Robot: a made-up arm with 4 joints.
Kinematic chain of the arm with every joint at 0, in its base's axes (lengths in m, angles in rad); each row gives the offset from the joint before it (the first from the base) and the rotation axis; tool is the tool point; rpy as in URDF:
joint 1: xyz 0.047 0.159 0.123 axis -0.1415 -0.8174 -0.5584
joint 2: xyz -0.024 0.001 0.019 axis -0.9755 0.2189 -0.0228
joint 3: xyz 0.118 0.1 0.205 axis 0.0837 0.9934 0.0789
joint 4: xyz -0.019 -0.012 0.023 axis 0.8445 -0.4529 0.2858
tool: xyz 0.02 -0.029 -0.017 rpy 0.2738 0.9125 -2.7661
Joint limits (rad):
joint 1: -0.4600..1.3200
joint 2: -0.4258..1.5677
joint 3: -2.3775..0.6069
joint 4: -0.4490..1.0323
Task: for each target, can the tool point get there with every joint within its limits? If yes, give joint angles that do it. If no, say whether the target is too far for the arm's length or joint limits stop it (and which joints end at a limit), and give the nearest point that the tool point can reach.
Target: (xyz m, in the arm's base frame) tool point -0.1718 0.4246 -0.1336
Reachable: no: too far | nearest point 0.0668 0.3683 0.0262 | short by 0.293 m
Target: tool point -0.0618 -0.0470 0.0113
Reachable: no: joint limits stop it (at a limit: joint 1, joint 2, joint 3, joint 4) | nearest point -0.1142 0.2194 0.2755 | short by 0.379 m
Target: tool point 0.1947 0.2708 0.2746
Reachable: yes | joints 1.1428 1.1025 -0.0529 0.3427
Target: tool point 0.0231 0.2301 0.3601
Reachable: yes | joints 0.6587 0.0035 -1.1424 -0.1351
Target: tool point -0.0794 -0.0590 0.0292
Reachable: no: joint limits stop it (at a limit: joint 1, joint 2, joint 3, joint 4) | nearest point -0.1142 0.2194 0.2755 | short by 0.373 m
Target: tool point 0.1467 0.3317 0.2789
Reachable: yes | joints 0.2627 0.5892 -2.0593 0.9088
